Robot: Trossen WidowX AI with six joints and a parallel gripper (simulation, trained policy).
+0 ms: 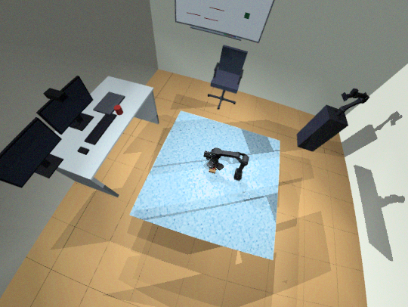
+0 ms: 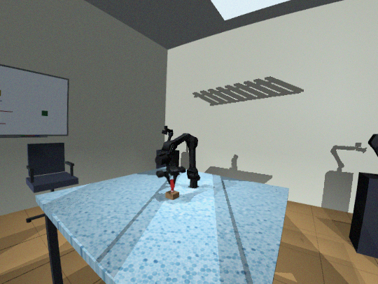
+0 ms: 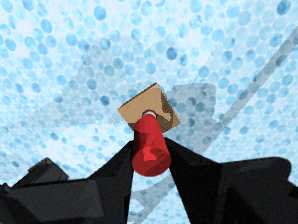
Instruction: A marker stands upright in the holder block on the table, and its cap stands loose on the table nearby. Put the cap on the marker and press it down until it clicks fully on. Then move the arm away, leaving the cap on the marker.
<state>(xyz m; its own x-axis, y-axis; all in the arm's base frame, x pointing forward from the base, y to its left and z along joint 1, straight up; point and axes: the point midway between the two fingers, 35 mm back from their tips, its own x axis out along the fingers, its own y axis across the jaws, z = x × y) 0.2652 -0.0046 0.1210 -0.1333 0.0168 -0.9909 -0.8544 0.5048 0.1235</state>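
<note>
Right now my gripper tip is 2 cm above the red marker and 1 cm to the right of it. The rest, counted from my gripper tip: tan holder block: 7 cm below, 1 cm to the left; then red cap: 1 cm above.
</note>
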